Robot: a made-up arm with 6 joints.
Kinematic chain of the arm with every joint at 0, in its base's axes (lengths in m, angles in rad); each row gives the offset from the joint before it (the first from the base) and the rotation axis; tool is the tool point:
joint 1: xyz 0 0 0.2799 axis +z
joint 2: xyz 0 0 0 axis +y
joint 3: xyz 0 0 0.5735 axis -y
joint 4: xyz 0 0 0 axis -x
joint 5: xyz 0.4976 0 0 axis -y
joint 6: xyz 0 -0.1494 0 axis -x
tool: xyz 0 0 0
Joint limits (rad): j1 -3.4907..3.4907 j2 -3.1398..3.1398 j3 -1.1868..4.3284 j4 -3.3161..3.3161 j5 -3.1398..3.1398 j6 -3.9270..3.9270
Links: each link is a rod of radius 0.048 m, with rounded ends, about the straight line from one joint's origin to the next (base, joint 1, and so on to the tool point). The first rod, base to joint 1, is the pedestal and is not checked.
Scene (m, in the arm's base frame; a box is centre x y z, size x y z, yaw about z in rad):
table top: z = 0
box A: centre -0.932 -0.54 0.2 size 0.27 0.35 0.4 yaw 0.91
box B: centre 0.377 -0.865 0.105 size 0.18 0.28 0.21 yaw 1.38
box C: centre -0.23 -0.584 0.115 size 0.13 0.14 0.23 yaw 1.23
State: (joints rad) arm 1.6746 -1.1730 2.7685 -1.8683 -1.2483 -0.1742
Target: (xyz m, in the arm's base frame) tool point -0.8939 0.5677 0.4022
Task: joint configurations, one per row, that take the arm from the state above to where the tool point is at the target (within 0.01 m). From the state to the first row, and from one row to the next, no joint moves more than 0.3 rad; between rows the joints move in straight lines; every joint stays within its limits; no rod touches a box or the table.
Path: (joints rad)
1: 1.3770 -1.0955 2.6099 -2.0534 -1.3398 -0.1805
2: 1.0795 -1.0181 2.4513 -2.2385 -1.4314 -0.1869
3: 0.7819 -0.9406 2.2926 -2.4236 -1.5229 -0.1932
4: 0.4844 -0.8632 2.1340 -2.6087 -1.6145 -0.1996
5: 0.2377 -0.9606 2.1658 -2.4661 -1.5229 -0.1932
6: -0.0089 -1.0581 2.1976 -2.3235 -1.4314 -0.1869
7: -0.2555 -1.1555 2.2294 -2.1809 -1.3398 -0.1805
8: -0.5022 -1.2530 2.2612 -2.0384 -1.2483 -0.1742

